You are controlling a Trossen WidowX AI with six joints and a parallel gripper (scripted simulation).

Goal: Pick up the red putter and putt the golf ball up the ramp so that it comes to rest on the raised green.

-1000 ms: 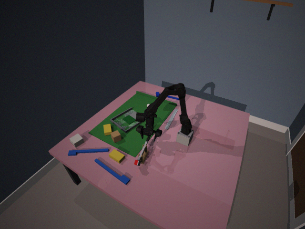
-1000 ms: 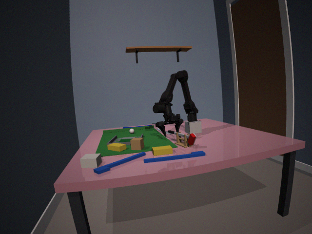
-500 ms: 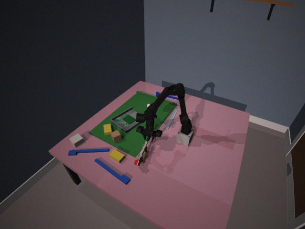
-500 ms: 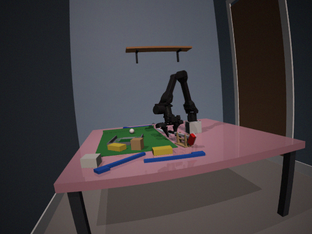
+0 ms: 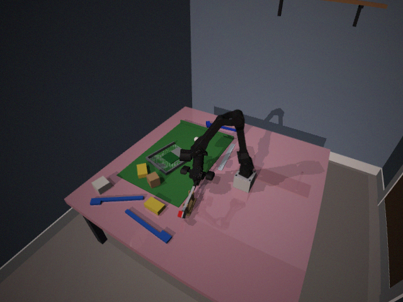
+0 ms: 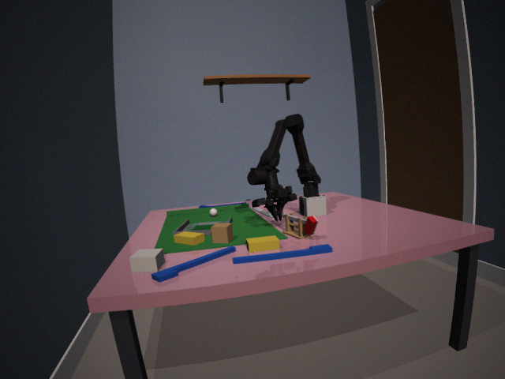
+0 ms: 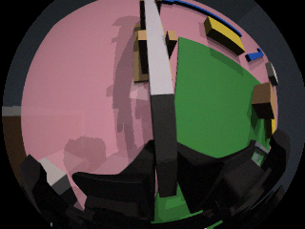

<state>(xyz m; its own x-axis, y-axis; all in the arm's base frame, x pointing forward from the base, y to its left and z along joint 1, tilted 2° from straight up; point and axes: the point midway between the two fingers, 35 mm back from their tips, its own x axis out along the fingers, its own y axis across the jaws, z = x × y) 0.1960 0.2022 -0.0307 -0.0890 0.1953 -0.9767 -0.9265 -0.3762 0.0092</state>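
The pale strip is 360 mm to the right of my gripper tip, 30 mm below it and 30 mm ahead of it. Round my gripper tip: red putter 100 mm to the left, 50 mm behind, 30 mm above; then white golf ball 350 mm to the right, 300 mm ahead, 10 mm below; then brown block 220 mm ahead, 130 mm to the left.
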